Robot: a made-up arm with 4 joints.
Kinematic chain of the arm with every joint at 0, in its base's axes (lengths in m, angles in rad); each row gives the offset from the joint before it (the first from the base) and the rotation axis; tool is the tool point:
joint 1: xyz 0 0 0.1 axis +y
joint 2: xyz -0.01 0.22 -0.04 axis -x
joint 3: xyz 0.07 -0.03 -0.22 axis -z
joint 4: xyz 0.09 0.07 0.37 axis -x
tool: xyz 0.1 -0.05 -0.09
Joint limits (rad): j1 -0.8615..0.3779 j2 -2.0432..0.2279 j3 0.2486..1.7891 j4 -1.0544..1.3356
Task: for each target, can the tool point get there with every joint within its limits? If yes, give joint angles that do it. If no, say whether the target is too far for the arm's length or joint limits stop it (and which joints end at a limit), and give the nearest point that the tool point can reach.
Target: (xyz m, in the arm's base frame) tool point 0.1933 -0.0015 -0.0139
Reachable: yes | joints -0.2014 -1.1530 0.8148 1.1386
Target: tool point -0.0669 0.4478 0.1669
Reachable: no: joint limits stop it (at a limit: joint 1, joint 2, joint 3, joint 4) | nearest point 0.1707 0.2759 0.3154 | short by 0.329 m
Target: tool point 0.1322 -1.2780 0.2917
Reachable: no: too far | nearest point 0.0789 -0.0626 0.1492 | short by 1.225 m
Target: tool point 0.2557 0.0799 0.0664
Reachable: yes | joints -0.6829 -1.0453 1.3421 -0.5656
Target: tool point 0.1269 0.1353 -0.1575
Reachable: yes | joints -0.2284 -1.7376 1.3896 0.8017
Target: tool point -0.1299 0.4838 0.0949
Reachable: no: joint limits stop it (at a limit: joint 1, joint 2, joint 3) | nearest point -0.0634 0.2653 -0.1580 | short by 0.341 m
